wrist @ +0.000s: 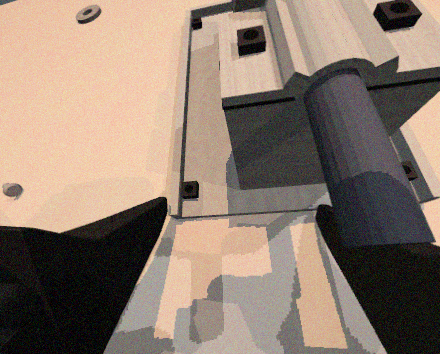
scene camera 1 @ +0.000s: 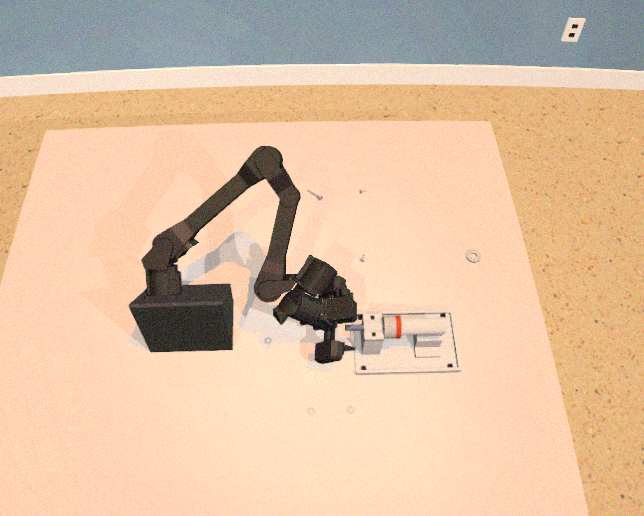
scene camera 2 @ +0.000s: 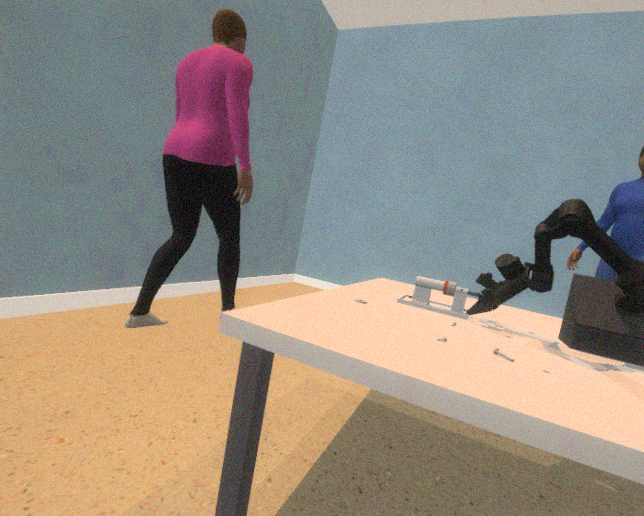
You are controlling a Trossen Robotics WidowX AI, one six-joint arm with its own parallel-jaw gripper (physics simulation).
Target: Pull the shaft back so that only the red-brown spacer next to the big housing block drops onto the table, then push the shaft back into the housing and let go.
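Places are measured from the arm's base along level axes (x right, y ahead, z up), in metres.
Where they show: gripper, between the fingertips: [wrist: 241,207] [scene camera 2: 467,314]; arm's base, origin of its link: [scene camera 1: 163,294] [scene camera 2: 629,305].
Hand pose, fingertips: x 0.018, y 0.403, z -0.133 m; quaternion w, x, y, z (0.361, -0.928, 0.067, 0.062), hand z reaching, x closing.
Observation:
Things, the pixels of their top centre, and the offset from my fingertips. "*": a spot on its surface instead.
- dark grey-blue shaft, a spot on its surface: [wrist: 350,140] [scene camera 1: 354,324] [scene camera 2: 474,292] * dy -0.006, dx +0.027, dz +0.074 m
- pale housing block, a spot on its surface: [wrist: 280,145] [scene camera 2: 466,299] * dy +0.013, dx +0.019, dz +0.044 m
- grey collar, centre of its top: [scene camera 1: 386,321] dy +0.060, dx +0.030, dz +0.091 m
- red ring, centre of its top: [scene camera 1: 398,321] [scene camera 2: 447,280] dy +0.085, dx +0.030, dz +0.091 m
- large washer, centre of its top: [wrist: 87,12] [scene camera 1: 473,255] [scene camera 2: 361,300] dy +0.305, dx -0.200, dz -0.008 m
- bolt, centre of its top: [scene camera 2: 505,350] [scene camera 1: 314,191] dy -0.080, dx -0.398, dz +0.004 m
The dark grey-blue shaft [scene camera 1: 353,327] [scene camera 2: 473,293] [wrist: 350,140] sticks out of the pale housing block [scene camera 1: 371,344] [scene camera 2: 459,302] [wrist: 280,145] on the base plate [scene camera 1: 400,364] [wrist: 202,125]. On the block's far side, a grey collar [scene camera 1: 389,326] and a red ring [scene camera 1: 398,326] [scene camera 2: 446,287] sit against a long pale cylinder [scene camera 1: 424,325] [scene camera 2: 428,281]; they are out of the wrist view. My gripper [scene camera 1: 352,336] [scene camera 2: 471,309] [wrist: 241,207] is open and empty, low at the plate's near edge. The shaft is off to the right of the finger gap, overlapping the right finger in the wrist view.
A large washer [scene camera 1: 467,256] [scene camera 2: 360,301] [wrist: 81,17] lies beyond the plate. A bolt [scene camera 1: 315,194] [scene camera 2: 503,354] and small screws [scene camera 1: 362,258] [scene camera 2: 441,339] [wrist: 12,190] lie to one side. Faint small rings lie on the other. A person [scene camera 2: 206,107] stands beyond the table.

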